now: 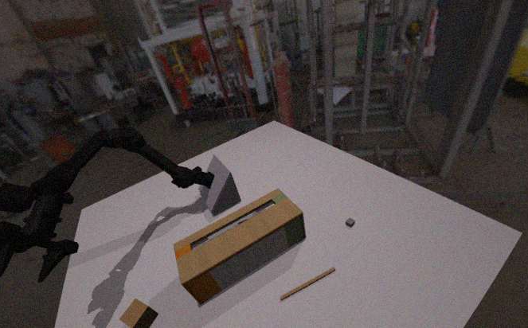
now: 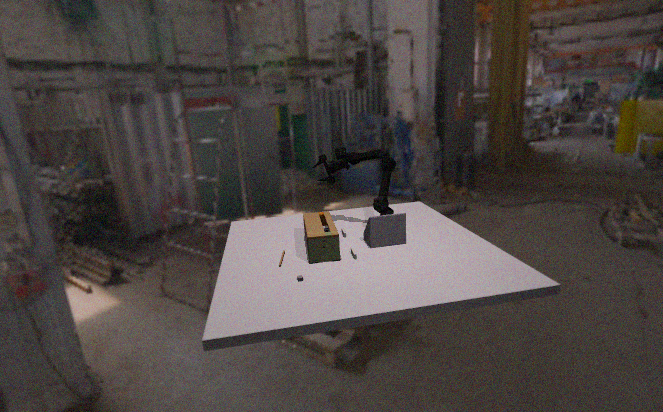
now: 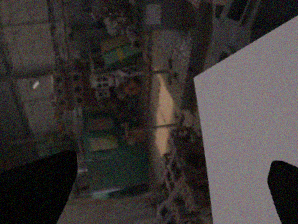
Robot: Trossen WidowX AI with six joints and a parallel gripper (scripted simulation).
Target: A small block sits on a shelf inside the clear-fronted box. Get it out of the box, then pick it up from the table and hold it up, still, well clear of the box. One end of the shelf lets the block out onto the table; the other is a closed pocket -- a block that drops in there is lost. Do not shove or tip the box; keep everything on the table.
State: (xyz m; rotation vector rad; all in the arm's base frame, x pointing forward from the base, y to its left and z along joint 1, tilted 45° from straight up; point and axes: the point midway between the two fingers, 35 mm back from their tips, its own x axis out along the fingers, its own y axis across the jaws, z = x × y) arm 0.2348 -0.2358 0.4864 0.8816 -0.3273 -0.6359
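Now: the dark block 490 mm to the left of my gripper tip, 200 mm below it and 90 mm ahead of it. The rest, counted from my gripper tip: small tan box: 260 mm below, 110 mm to the left, 70 mm ahead; thin wooden stick: 520 mm to the left, 330 mm ahead, 290 mm below.
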